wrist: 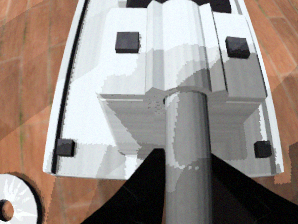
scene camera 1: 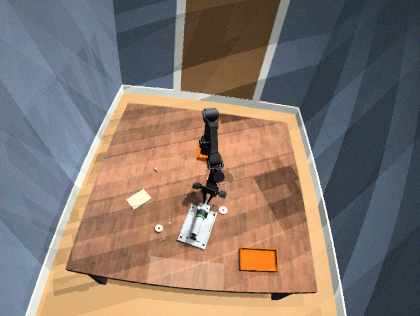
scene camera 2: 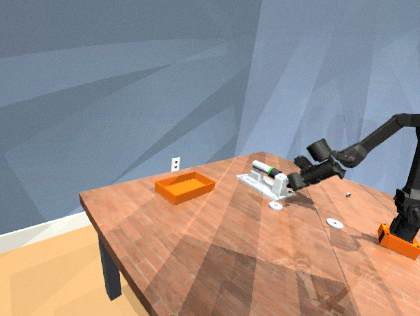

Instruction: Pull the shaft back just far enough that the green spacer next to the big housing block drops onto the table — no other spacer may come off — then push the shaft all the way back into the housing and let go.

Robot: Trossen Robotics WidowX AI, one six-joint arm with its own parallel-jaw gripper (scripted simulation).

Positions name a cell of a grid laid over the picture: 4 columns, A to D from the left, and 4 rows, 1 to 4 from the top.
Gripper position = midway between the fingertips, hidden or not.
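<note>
I see my gripper (scene camera 2: C3), and my gripper is there in the wrist view (wrist: C3) as well. There is an orange tray (scene camera 2: B3), and I see the orange tray in scene camera 1 (scene camera 1: C4) too. I also see a housing block (scene camera 2: C3); the wrist view shows the housing block (wrist: B3), and the housing block is visible in scene camera 1 (scene camera 1: B3).
</note>
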